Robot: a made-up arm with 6 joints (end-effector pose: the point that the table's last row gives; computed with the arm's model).
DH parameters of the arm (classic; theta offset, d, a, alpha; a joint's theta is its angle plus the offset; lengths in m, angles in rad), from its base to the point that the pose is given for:
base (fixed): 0 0 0 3.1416
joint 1: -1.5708 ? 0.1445 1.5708
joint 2: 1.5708 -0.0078 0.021 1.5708
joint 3: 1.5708 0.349 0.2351 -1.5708
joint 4: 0 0.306 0.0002 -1.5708
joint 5: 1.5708 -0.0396 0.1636 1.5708
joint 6: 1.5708 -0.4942 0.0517 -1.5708
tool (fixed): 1.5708 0.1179 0 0
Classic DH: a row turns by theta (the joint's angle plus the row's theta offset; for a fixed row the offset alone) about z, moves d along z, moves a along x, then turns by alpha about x.
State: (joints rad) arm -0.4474 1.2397 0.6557 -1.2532 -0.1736 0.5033
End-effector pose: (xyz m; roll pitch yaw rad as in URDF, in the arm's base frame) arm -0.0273 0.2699 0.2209 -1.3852 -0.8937 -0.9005
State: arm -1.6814 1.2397 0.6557 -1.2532 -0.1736 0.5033
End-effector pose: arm -0.2638 0.0635 0.2209 -1.3851 -0.8937 0.3335
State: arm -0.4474 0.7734 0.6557 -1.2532 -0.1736 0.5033
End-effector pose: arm 0.0040 0.2047 0.2562 -1.2753 -0.4351 -0.9701
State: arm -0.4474 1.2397 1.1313 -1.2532 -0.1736 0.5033
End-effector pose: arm 0.0577 0.2505 0.2022 -1.6271 -0.8796 -1.1633
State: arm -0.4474 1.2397 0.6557 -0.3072 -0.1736 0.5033
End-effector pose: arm 0.1893 0.3221 -0.1589 -1.7998 -0.0511 -0.4293
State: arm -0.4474 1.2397 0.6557 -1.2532 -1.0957 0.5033
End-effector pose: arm -0.2272 0.0502 -0.1049 -1.0147 -0.1541 -1.5724
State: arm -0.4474 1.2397 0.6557 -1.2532 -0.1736 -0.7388
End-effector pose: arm -0.1625 0.2140 0.2531 -0.1431 -0.8937 -0.9005
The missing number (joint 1, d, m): -0.0861
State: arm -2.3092 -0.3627 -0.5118 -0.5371 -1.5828 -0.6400
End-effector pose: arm -0.2914 -0.5591 -0.1312 1.8522 0.9573 2.8920
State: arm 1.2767 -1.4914 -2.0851 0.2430 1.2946 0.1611
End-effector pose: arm 0.4261 0.7862 0.4459 1.7209 -0.0462 1.6148
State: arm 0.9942 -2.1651 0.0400 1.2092 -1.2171 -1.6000
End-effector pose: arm 0.0604 0.2502 0.4647 2.0664 -0.9207 0.4358
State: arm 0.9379 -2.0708 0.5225 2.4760 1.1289 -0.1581
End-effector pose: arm -0.6675 -0.4971 0.1608 -1.9484 0.2262 -2.3442
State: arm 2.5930 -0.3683 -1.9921 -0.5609 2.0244 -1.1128
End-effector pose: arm 0.8647 -0.2671 -0.4277 3.0704 0.6125 -0.0659
